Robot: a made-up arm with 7 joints. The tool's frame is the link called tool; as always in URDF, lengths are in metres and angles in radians. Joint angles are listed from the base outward. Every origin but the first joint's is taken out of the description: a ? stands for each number. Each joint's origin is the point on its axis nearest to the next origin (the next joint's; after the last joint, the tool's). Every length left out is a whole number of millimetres.
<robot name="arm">
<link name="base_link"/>
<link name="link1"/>
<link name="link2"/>
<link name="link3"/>
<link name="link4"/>
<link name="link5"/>
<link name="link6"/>
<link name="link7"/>
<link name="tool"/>
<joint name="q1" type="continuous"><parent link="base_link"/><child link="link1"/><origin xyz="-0.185 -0.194 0.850"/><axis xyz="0 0 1"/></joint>
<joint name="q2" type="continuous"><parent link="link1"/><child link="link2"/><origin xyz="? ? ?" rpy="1.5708 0.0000 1.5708"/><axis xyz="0 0 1"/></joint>
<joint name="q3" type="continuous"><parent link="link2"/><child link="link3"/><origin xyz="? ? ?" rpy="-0.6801 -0.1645 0.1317"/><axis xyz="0 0 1"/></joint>
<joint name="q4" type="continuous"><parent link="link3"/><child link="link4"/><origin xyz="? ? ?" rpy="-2.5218 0.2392 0.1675"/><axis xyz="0 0 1"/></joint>
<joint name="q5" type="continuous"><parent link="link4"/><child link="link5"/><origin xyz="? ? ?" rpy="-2.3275 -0.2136 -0.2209"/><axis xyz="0 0 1"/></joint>
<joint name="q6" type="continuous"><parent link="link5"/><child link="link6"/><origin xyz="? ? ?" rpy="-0.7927 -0.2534 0.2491"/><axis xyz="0 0 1"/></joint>
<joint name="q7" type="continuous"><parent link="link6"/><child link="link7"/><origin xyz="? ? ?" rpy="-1.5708 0.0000 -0.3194"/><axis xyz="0 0 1"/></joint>
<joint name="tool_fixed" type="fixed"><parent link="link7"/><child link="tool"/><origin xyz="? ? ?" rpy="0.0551 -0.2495 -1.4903"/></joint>
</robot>
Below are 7 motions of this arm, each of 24 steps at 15 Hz.
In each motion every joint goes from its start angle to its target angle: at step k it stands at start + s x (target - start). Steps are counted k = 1, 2, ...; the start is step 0. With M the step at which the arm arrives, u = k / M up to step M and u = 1 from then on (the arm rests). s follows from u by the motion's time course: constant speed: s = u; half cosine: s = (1 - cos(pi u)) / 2; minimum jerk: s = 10 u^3 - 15 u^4 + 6 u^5.
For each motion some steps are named. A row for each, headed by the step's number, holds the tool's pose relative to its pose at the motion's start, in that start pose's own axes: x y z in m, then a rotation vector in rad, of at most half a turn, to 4 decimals.
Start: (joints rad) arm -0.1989 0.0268 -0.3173 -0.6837 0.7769 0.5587 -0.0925
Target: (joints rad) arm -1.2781 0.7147 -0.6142 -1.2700 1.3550 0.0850 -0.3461
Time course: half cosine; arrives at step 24
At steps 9, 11, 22, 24:
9: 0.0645 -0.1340 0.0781 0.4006 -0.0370 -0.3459
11: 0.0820 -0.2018 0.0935 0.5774 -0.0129 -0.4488
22: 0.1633 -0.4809 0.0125 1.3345 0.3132 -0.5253
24: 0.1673 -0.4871 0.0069 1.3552 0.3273 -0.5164

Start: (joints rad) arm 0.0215 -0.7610 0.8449 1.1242 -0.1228 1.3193 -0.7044
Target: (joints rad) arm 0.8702 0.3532 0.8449 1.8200 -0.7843 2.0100 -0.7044
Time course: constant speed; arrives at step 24
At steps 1, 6, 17, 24:
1: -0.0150 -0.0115 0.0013 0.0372 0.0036 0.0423
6: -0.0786 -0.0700 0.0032 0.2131 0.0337 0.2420
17: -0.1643 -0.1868 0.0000 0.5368 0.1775 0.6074
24: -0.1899 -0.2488 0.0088 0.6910 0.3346 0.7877

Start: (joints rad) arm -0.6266 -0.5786 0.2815 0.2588 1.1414 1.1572 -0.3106
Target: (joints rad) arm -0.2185 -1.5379 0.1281 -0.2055 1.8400 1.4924 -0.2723
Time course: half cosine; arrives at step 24
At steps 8, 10, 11, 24:
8: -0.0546 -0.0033 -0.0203 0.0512 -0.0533 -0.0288
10: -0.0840 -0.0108 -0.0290 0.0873 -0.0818 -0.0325
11: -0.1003 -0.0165 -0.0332 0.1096 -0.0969 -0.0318
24: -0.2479 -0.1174 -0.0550 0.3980 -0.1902 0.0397

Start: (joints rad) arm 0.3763 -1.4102 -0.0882 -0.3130 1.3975 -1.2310 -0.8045
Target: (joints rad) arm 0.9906 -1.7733 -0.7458 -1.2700 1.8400 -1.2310 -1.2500
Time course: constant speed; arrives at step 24
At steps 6, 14, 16, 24:
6: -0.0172 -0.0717 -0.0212 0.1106 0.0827 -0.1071
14: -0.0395 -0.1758 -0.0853 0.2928 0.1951 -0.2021
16: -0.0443 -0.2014 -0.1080 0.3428 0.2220 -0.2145
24: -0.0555 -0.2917 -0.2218 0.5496 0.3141 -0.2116

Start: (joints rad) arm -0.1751 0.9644 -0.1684 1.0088 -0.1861 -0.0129 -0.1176
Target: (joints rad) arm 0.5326 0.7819 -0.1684 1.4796 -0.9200 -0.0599 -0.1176
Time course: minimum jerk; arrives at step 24
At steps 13, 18, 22, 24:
13: -0.2528 0.0893 -0.0051 -0.4769 -0.3986 0.7641
18: -0.3925 0.0566 -0.0366 -0.7400 -0.6908 1.1418
22: -0.4302 0.0368 -0.0490 -0.8234 -0.7907 1.2486
24: -0.4320 0.0356 -0.0497 -0.8278 -0.7959 1.2540

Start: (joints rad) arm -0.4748 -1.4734 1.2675 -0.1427 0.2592 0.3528 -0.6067
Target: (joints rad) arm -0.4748 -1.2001 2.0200 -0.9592 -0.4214 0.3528 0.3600
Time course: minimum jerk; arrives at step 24
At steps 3, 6, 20, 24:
3: 0.0079 -0.0112 0.0001 0.0202 0.0136 0.0296
6: 0.0534 -0.0701 -0.0054 0.1347 0.0824 0.1906
20: 0.4644 -0.2627 -0.4885 1.6220 0.2167 1.5487
24: 0.4711 -0.2522 -0.5150 1.6952 0.1977 1.5864

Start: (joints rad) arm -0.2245 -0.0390 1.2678 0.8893 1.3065 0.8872 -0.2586
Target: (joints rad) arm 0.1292 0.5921 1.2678 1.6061 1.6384 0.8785 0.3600
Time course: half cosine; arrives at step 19
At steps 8, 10, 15, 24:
8: -0.0381 -0.1040 -0.0157 0.2106 0.0136 0.2045
10: -0.0572 -0.1468 -0.0252 0.3046 0.0008 0.2788
15: -0.1061 -0.2284 -0.0506 0.4977 -0.0688 0.4099
24: -0.1230 -0.2490 -0.0591 0.5499 -0.1008 0.4419

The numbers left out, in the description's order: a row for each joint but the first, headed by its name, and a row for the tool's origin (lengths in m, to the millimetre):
q2: 0.189 0.249 0.000
q3: 0.011 -0.140 0.000
q4: -0.025 0.033 0.000
q5: -0.144 -0.291 0.000
q6: 0.040 -0.025 0.000
q7: 0.126 0.126 0.000
tool: -0.023 0.059 0.000

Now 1 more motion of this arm.
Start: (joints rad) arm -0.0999 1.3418 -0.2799 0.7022 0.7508 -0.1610 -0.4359
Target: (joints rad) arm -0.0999 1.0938 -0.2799 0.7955 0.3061 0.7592 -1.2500
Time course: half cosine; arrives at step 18
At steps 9, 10, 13, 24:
9: -0.0639 -0.0026 -0.0037 0.1642 -0.0897 -0.3479
10: -0.0729 -0.0036 -0.0052 0.1918 -0.0897 -0.3998
13: -0.0938 -0.0072 -0.0098 0.2577 -0.0674 -0.5283
24: -0.1059 -0.0103 -0.0138 0.2952 -0.0305 -0.6160

